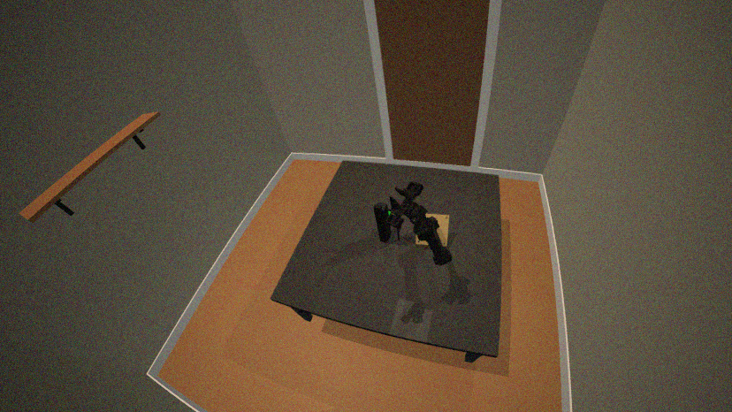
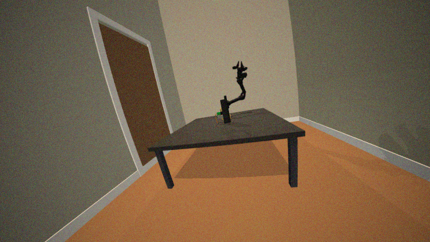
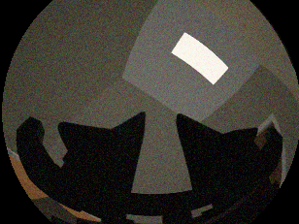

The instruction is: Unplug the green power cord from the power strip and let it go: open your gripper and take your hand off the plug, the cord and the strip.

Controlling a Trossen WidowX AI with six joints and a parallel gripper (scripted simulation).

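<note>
Now: gripper tip 58 cm above the green plug, 33 cm to the left of it and 18 cm short of it.
</note>
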